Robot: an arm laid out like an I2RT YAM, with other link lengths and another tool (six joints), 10 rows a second.
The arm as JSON. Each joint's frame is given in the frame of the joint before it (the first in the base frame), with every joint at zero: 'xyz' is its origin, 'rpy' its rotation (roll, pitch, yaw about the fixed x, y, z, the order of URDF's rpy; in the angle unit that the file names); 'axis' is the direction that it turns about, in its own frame. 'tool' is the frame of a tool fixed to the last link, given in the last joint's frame.
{
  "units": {
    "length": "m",
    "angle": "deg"
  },
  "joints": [
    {
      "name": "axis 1",
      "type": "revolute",
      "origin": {
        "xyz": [
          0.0,
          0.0,
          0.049
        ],
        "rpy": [
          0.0,
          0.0,
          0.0
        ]
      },
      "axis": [
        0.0,
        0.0,
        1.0
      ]
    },
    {
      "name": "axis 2",
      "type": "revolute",
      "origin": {
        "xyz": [
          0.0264,
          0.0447,
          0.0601
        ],
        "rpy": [
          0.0,
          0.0,
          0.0
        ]
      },
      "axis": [
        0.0,
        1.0,
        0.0
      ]
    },
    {
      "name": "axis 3",
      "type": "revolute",
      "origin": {
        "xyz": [
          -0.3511,
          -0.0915,
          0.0
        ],
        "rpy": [
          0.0,
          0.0,
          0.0
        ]
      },
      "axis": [
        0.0,
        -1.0,
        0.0
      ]
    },
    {
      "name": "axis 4",
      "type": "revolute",
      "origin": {
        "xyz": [
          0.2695,
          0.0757,
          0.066
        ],
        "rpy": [
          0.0,
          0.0,
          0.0
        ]
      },
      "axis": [
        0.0,
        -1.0,
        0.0
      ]
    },
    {
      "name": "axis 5",
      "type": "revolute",
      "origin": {
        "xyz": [
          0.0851,
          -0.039,
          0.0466
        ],
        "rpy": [
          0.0,
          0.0,
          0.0
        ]
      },
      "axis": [
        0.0,
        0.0,
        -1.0
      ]
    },
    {
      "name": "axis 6",
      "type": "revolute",
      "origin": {
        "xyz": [
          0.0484,
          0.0,
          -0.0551
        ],
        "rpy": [
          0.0,
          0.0,
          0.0
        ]
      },
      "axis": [
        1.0,
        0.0,
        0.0
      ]
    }
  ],
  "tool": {
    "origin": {
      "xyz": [
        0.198,
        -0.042,
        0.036
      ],
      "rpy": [
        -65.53,
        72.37,
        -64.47
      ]
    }
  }
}
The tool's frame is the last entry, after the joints.
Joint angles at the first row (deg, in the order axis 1, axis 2, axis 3, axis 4, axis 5, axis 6):
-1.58 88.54 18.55 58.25 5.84 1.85
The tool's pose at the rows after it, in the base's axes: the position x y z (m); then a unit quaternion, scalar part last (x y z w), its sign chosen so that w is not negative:
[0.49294 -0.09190 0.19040 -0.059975 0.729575 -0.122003 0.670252]
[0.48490 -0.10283 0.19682 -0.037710 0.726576 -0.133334 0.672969]
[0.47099 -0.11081 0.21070 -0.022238 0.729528 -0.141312 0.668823]
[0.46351 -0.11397 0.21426 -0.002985 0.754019 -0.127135 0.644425]
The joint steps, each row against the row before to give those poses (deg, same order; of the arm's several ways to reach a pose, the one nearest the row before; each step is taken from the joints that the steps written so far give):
0.02 -0.12 -0.16 0.37 0.08 0.06
-0.01 -1.58 -0.35 -0.57 2.47 1.27
-0.06 -6.00 0.86 -7.32 1.77 0.92
-0.13 -6.18 4.37 -14.83 0.17 3.05

